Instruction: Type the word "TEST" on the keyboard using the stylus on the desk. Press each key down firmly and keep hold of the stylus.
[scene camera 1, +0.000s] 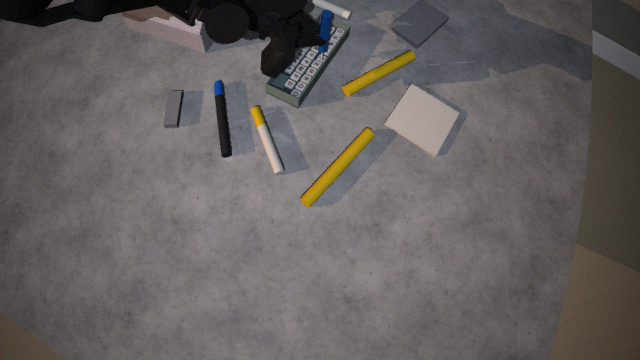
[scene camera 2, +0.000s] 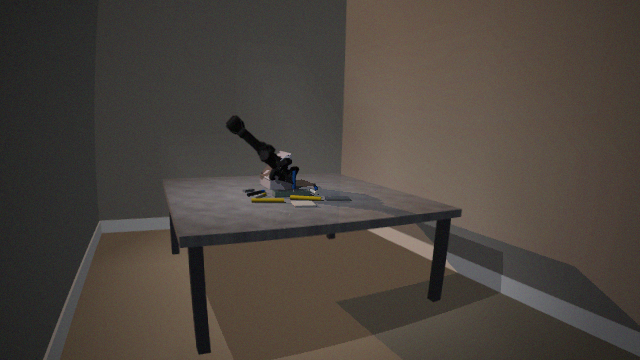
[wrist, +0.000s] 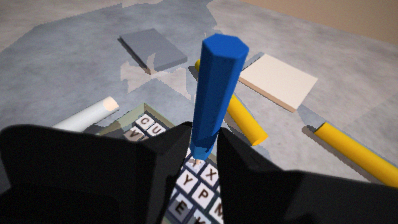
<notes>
I see my gripper (scene camera 1: 324, 38), a blue stylus (wrist: 222, 58), a white pad (scene camera 1: 419, 117), a white cylinder (wrist: 79, 122), a grey pad (wrist: 153, 51) and a yellow-and-white marker (scene camera 1: 260, 123).
The white pad shows as well in the wrist view (wrist: 287, 86). My gripper also shows in the wrist view (wrist: 205, 130). The wrist view does not show the yellow-and-white marker: it is out of frame.
</notes>
